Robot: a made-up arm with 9 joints. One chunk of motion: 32 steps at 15 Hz.
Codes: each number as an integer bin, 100 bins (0 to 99) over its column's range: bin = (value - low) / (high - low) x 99, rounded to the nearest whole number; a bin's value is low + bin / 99 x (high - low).
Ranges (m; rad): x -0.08..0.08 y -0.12..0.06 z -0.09..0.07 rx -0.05..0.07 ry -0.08..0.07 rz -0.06..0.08
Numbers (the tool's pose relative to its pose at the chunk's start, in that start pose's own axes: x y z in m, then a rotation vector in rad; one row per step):
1: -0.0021 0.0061 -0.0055 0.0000 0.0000 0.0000
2: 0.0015 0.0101 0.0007 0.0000 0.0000 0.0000
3: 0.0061 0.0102 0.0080 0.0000 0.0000 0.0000
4: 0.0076 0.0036 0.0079 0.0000 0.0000 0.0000
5: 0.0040 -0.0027 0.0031 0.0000 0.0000 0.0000
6: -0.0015 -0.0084 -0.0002 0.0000 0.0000 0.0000
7: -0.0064 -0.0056 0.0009 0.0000 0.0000 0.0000
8: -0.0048 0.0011 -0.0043 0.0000 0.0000 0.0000
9: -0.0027 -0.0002 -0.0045 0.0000 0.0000 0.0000
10: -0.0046 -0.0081 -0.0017 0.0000 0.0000 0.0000
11: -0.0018 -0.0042 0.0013 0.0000 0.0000 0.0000
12: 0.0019 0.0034 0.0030 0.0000 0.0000 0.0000
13: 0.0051 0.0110 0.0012 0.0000 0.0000 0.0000
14: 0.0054 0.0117 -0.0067 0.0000 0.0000 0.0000
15: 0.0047 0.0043 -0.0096 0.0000 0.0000 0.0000
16: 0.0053 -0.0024 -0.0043 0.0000 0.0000 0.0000
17: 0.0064 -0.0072 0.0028 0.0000 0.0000 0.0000
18: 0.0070 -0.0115 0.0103 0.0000 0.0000 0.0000
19: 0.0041 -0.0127 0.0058 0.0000 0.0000 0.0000
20: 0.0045 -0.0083 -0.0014 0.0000 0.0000 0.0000
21: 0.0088 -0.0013 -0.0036 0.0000 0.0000 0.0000
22: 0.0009 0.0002 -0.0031 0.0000 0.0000 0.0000
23: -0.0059 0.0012 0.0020 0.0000 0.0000 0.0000
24: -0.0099 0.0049 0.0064 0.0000 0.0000 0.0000
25: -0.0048 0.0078 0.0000 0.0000 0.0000 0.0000
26: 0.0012 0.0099 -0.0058 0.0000 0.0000 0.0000
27: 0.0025 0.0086 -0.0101 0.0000 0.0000 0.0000
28: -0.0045 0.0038 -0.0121 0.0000 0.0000 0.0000
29: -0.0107 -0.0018 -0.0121 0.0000 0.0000 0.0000
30: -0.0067 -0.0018 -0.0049 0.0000 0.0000 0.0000
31: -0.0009 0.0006 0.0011 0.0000 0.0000 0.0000
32: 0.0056 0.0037 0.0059 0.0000 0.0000 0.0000
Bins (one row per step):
1: 48 69 52 41 53 42
2: 50 72 56 41 53 42
3: 53 72 61 41 53 42
4: 54 68 61 41 53 42
5: 52 65 58 41 53 42
6: 49 61 56 41 53 42
7: 46 63 56 41 53 42
8: 47 67 53 41 53 42
9: 48 66 53 41 53 42
10: 47 62 55 41 53 42
11: 48 64 56 41 53 42
12: 51 68 58 41 53 42
13: 53 72 56 41 53 42
14: 53 72 52 41 53 42
15: 52 68 50 41 53 42
16: 53 65 53 41 53 42
17: 53 62 57 41 53 42
18: 54 60 62 41 53 42
19: 52 59 59 41 53 42
20: 52 61 55 41 53 42
21: 55 65 53 41 53 42
22: 50 66 54 41 53 42
23: 46 67 57 41 53 42
24: 43 69 60 41 53 42
25: 47 70 56 41 53 42
26: 50 71 52 41 53 42
27: 51 71 49 41 53 42
28: 47 68 48 41 53 42
29: 43 65 48 41 53 42
30: 45 65 53 41 53 42
31: 49 66 56 41 53 42
32: 53 68 59 41 53 42

